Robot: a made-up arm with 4 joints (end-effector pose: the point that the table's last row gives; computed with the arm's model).
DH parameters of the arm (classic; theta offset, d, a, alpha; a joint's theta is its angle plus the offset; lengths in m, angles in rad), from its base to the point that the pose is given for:
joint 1: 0 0.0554 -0.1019 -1.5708
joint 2: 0 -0.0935 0.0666 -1.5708
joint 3: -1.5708 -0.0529 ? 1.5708
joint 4: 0 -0.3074 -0.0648 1.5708
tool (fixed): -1.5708 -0.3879 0 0
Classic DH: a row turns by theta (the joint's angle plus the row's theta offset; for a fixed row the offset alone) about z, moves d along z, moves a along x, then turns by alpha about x.
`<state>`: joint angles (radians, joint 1 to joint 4).
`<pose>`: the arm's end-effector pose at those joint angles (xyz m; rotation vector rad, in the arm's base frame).
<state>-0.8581 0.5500 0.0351 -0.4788</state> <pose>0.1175 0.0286 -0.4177 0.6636 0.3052 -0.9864</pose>
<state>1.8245 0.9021 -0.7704 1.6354</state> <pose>0.0073 0.3265 -0.2412 -1.0239 -1.1721 2.7147</pose>
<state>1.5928 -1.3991 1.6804 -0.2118</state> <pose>0.4052 0.2662 0.1366 1.6080 0.0862 -0.0844</pose>
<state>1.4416 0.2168 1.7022 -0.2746</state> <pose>0.4098 -0.0729 -0.3089 0.0556 -0.0357 -0.2566</pose>
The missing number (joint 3, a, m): 0.0908
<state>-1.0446 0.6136 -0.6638 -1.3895</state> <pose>0.3324 0.3411 -0.0250 1.8147 0.0865 -0.6225</pose>
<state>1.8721 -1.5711 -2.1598 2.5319</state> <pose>-0.0450 -0.5479 0.0161 -0.7314 2.3035 1.3395</pose>
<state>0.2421 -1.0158 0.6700 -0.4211</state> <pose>0.4216 -0.0352 0.2446 0.8351 -1.0027 -0.1941</pose>
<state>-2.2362 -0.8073 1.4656 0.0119</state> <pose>-0.4497 0.0699 -0.0889 0.3968 0.9741 2.4058</pose>
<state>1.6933 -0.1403 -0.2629 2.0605</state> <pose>0.1919 0.2996 0.4039 -1.1900 -1.9304 0.9968</pose>
